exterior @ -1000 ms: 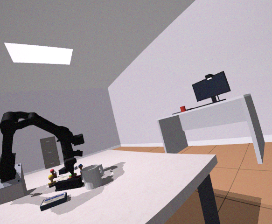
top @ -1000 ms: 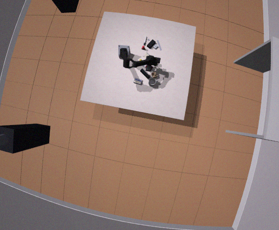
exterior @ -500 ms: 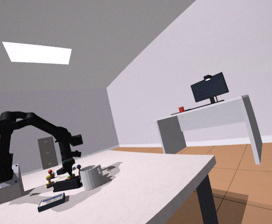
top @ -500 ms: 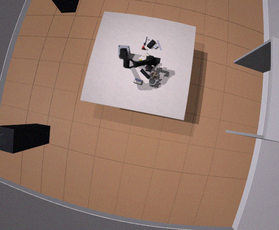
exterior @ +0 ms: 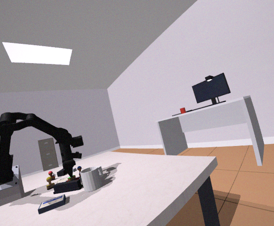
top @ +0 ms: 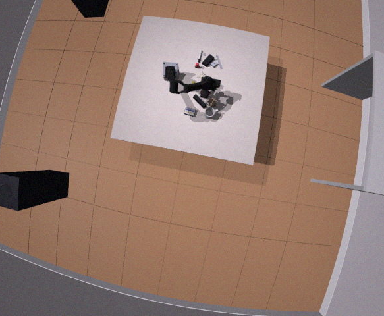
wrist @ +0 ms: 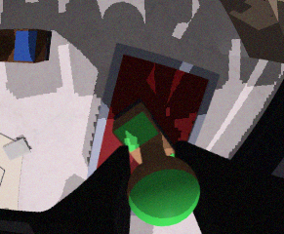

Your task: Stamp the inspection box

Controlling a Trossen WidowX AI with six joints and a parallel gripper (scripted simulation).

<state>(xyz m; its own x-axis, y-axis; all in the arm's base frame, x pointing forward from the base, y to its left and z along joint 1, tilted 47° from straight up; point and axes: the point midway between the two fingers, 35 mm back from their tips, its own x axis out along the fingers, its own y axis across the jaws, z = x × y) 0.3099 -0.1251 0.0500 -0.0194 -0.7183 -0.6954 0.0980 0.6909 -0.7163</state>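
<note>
My gripper tip is right at the green-knobbed stamp. The rest, counted from my gripper tip: red ink pad (30 mm below); then blue-knobbed stamp (70 mm ahead, 70 mm to the left, 20 mm below); then dark long block (40 mm behind, 90 mm to the right, 20 mm below).
</note>
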